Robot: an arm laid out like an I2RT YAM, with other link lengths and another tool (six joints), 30 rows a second.
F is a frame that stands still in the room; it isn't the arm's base.
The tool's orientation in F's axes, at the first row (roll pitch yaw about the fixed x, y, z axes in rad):
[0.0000 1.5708 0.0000]
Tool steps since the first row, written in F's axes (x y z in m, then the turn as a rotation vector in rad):
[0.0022 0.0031 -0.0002 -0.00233 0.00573 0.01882]
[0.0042 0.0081 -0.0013 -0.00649 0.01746 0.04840]
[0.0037 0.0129 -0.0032 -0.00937 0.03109 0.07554]
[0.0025 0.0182 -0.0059 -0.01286 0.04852 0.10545]
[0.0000 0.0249 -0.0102 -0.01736 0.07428 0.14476]
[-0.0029 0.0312 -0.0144 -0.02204 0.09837 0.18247]
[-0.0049 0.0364 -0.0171 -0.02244 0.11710 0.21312]
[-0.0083 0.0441 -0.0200 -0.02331 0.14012 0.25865]
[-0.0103 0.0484 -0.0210 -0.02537 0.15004 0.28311]
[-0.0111 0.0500 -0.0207 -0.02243 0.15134 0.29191]
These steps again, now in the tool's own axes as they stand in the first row. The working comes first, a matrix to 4 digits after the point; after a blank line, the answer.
The tool's axes in the first row as the columns of a matrix, in F's axes (used below as rounded here):
[0.0000 0.0000 1.0000]
[0.0000 1.0000 0.0000]
[-1.0000 0.0000 0.0000]

[0.0002 0.0031 0.0022 -0.01882 0.00573 -0.00233]
[0.0013 0.0081 0.0042 -0.04840 0.01746 -0.00649]
[0.0032 0.0129 0.0037 -0.07554 0.03109 -0.00937]
[0.0059 0.0182 0.0025 -0.10545 0.04852 -0.01286]
[0.0102 0.0249 0.0000 -0.14476 0.07428 -0.01736]
[0.0144 0.0312 -0.0029 -0.18247 0.09837 -0.02204]
[0.0171 0.0364 -0.0049 -0.21312 0.11710 -0.02244]
[0.0200 0.0441 -0.0083 -0.25865 0.14012 -0.02331]
[0.0210 0.0484 -0.0103 -0.28311 0.15004 -0.02537]
[0.0207 0.0500 -0.0111 -0.29191 0.15134 -0.02243]

